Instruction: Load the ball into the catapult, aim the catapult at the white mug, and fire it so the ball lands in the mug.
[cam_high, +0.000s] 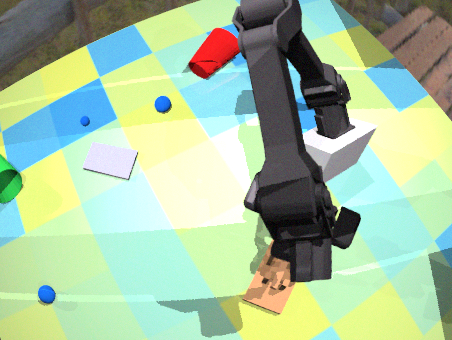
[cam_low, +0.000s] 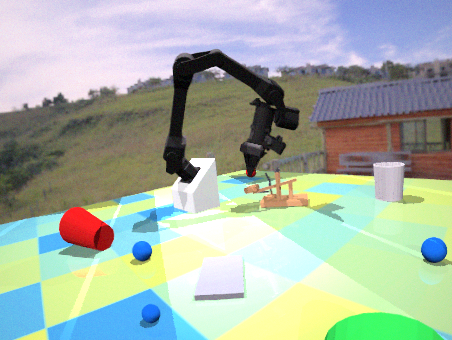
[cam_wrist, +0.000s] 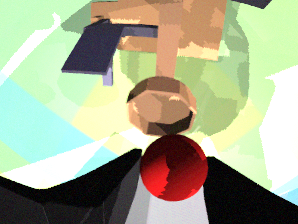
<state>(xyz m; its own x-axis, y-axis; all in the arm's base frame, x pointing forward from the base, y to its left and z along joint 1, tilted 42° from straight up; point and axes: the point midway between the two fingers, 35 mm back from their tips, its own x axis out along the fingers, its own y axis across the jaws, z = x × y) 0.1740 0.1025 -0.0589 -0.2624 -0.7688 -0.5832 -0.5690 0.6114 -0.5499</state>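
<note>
The wooden catapult lies 5 cm to the left of my gripper tip, 5 cm below it and 3 cm ahead of it. Also, from my gripper tip: red ball (1 cm above); catapult frame (6 cm ahead, 5 cm to the left, 2 cm below); mug (34 cm ahead, 24 cm to the left, 7 cm below).
</note>
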